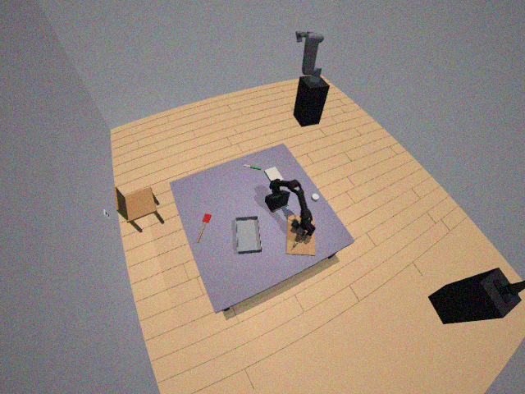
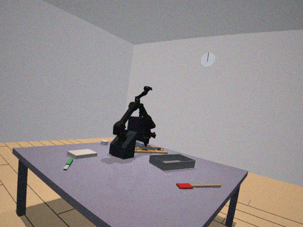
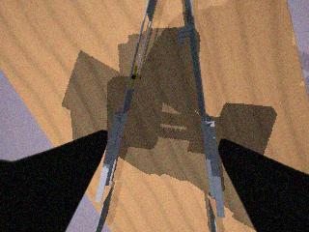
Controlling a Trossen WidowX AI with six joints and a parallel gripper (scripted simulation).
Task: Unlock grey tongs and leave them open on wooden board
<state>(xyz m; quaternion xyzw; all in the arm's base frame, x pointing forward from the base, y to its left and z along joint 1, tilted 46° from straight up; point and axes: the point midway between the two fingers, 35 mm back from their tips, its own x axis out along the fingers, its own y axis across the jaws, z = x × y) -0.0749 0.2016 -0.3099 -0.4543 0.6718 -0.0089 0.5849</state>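
My gripper tip is now 40 mm above the wooden board. From my gripper tip the other things lie so: red spatula (760 mm ahead, 340 mm to the right, 40 mm below); roasting tin (420 mm ahead, 140 mm to the right, 20 mm below).
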